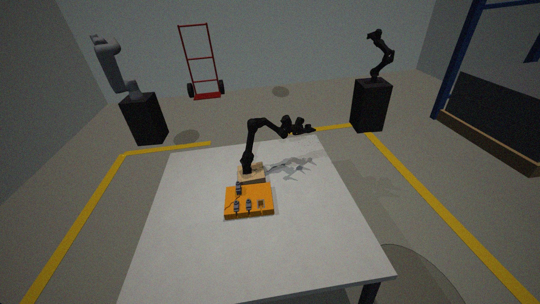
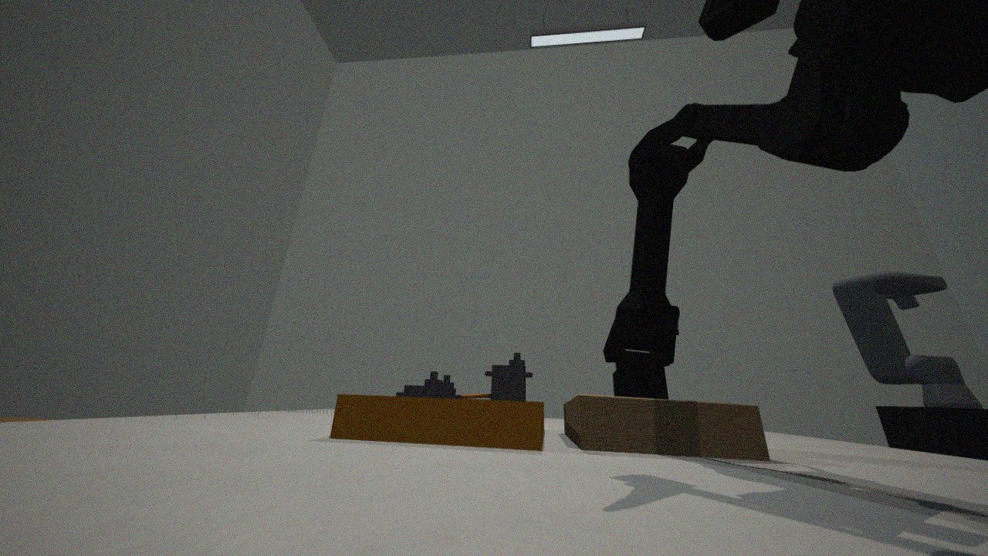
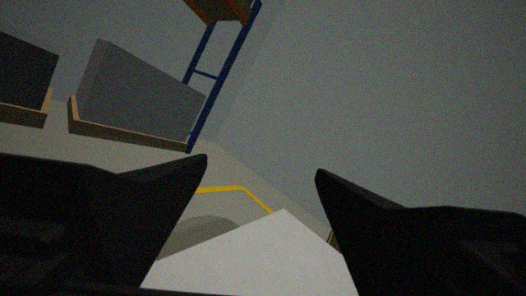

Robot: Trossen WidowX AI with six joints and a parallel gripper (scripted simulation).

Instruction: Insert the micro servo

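Now: gripper tip 240 mm short of the orange deck, 460 mm to the left of it and 310 mm above it.
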